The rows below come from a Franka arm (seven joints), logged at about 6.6 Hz.
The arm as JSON. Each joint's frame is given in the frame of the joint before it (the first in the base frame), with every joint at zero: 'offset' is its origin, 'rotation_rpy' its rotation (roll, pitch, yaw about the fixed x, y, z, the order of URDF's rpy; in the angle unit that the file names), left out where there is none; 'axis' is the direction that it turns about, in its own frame. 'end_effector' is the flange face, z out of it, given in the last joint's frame.
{
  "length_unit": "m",
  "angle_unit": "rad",
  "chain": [
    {
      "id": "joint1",
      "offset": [
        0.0,
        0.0,
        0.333
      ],
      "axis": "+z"
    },
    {
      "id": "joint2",
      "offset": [
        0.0,
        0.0,
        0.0
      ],
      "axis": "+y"
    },
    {
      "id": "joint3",
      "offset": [
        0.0,
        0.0,
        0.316
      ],
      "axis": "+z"
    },
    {
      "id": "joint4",
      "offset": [
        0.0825,
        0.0,
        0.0
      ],
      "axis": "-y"
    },
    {
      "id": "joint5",
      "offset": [
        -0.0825,
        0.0,
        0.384
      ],
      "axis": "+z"
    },
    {
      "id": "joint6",
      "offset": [
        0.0,
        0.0,
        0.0
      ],
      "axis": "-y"
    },
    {
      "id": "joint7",
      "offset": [
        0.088,
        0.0,
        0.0
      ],
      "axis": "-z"
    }
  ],
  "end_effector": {
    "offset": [
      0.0,
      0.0,
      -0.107
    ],
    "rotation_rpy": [
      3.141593,
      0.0,
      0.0
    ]
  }
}
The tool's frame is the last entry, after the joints.
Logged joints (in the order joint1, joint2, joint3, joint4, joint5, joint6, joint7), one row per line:
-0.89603, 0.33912, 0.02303, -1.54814, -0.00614, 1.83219, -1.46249
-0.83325, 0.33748, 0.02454, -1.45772, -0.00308, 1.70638, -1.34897
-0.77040, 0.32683, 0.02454, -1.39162, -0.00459, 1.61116, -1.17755
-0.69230, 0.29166, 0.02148, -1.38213, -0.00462, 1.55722, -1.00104
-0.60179, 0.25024, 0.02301, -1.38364, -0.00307, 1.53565, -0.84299
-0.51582, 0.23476, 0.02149, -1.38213, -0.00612, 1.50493, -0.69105
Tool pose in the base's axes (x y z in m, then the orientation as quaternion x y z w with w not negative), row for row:
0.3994, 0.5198, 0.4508, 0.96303, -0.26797, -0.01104, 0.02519
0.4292, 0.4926, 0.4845, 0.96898, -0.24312, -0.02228, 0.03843
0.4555, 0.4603, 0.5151, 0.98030, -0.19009, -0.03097, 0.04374
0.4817, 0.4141, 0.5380, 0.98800, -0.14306, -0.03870, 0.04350
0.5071, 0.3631, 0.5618, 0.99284, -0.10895, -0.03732, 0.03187
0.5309, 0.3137, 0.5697, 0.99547, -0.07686, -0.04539, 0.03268
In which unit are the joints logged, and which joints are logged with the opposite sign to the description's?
The joints are logged in radians. Opposite sign: joint1, joint7.
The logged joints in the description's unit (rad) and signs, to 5 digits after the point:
0.89603, 0.33912, 0.02303, -1.54814, -0.00614, 1.83219, 1.46249
0.83325, 0.33748, 0.02454, -1.45772, -0.00308, 1.70638, 1.34897
0.77040, 0.32683, 0.02454, -1.39162, -0.00459, 1.61116, 1.17755
0.69230, 0.29166, 0.02148, -1.38213, -0.00462, 1.55722, 1.00104
0.60179, 0.25024, 0.02301, -1.38364, -0.00307, 1.53565, 0.84299
0.51582, 0.23476, 0.02149, -1.38213, -0.00612, 1.50493, 0.69105

